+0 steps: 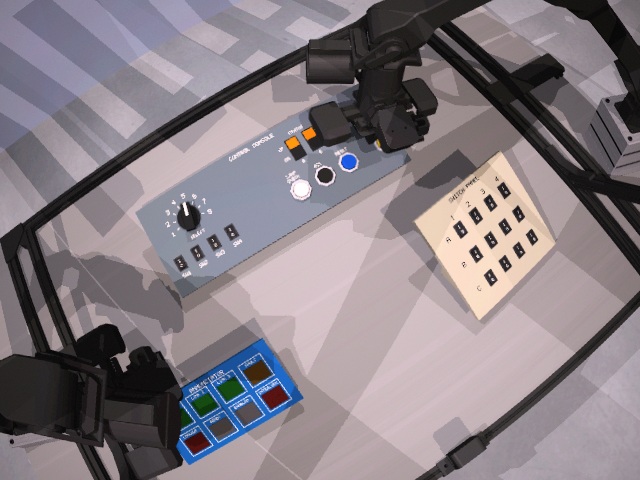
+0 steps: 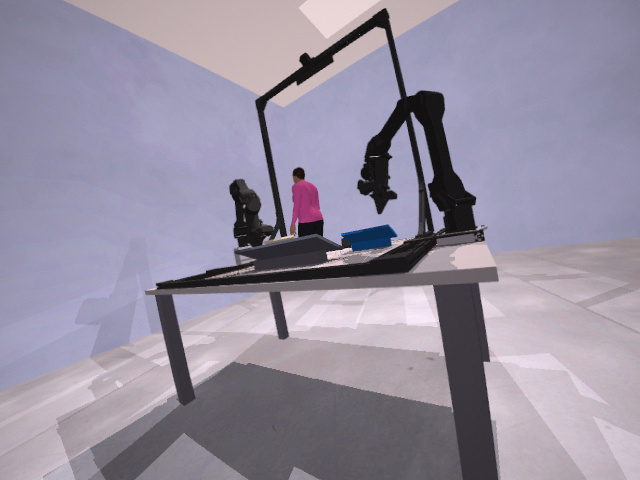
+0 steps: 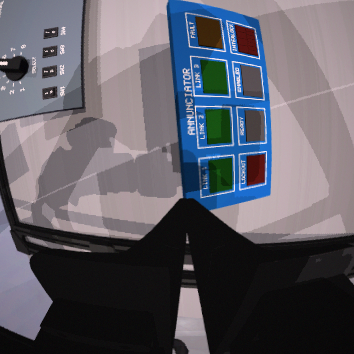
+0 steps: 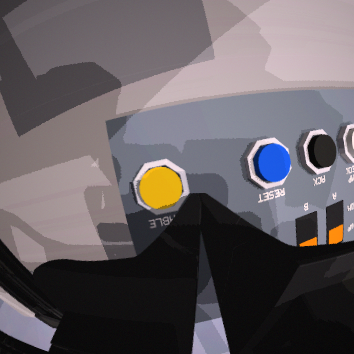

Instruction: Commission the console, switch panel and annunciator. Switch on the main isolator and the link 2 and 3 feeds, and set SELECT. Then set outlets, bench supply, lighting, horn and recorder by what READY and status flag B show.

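Pixels of known places: left gripper, fingertip midpoint: (image 2: 379,214) (image 3: 185,204); right gripper, fingertip midpoint: (image 1: 369,141) (image 4: 197,199); left arm's base at its link origin: (image 2: 461,230); right arm's base at its link origin: (image 1: 635,116) (image 2: 243,247).
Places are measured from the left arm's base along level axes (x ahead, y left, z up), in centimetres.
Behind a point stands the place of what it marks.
The grey console (image 1: 258,206) @[z 3.0, x 49.0, y 20.0 cm] (image 2: 299,245) @[z 4.1, x 41.3, y 23.4 cm] has the SELECT knob (image 1: 188,215) @[z 6.5, x 38.9, y 20.5 cm] (image 3: 15,66) @[z 6.0, x 38.2, y 19.1 cm] pointing near 5. Two status flags, A (image 1: 292,143) @[z 5.4, x 56.7, y 27.2 cm] and B (image 1: 309,133) @[z 5.4, x 59.7, y 28.1 cm], show orange at the UP end. My right gripper (image 4: 197,199) @[z 3.2, x 68.1, y 24.8 cm] is shut and empty, its tips over the console beside the yellow ENABLE button (image 4: 161,187) @[z 3.5, x 70.2, y 23.8 cm]. The blue annunciator (image 1: 279,356) @[z 4.0, x 44.9, y -2.9 cm] (image 3: 189,170) @[z 5.2, x 29.3, y -4.9 cm] has dark green link tiles; READY (image 3: 255,126) @[z 2.0, x 34.4, y -10.2 cm] and ENABLED (image 3: 251,81) @[z 2.0, x 38.6, y -8.9 cm] look grey. My left gripper (image 2: 381,210) @[z 9.7, x 28.1, y -5.5 cm] (image 3: 185,204) @[z 9.7, x 28.1, y -5.5 cm] is shut and empty above its LINK 1 end. The cream switch panel (image 1: 436,224) @[z 8.0, x 70.8, y 6.0 cm] carries rows A to C of small rockers.
RESET (image 1: 348,161) @[z 3.5, x 63.8, y 22.2 cm] (image 4: 272,163) @[z 3.5, x 64.0, y 22.3 cm], ACK (image 1: 324,175) @[z 3.5, x 59.6, y 21.2 cm] (image 4: 321,151) @[z 3.5, x 60.2, y 21.3 cm] and the white lamp check button (image 1: 300,189) @[z 3.5, x 55.6, y 20.2 cm] sit in a row near ENABLE. Rockers SW1 to SW4 lie below the knob. A black frame edges the table. A person (image 2: 307,201) in pink stands behind it.
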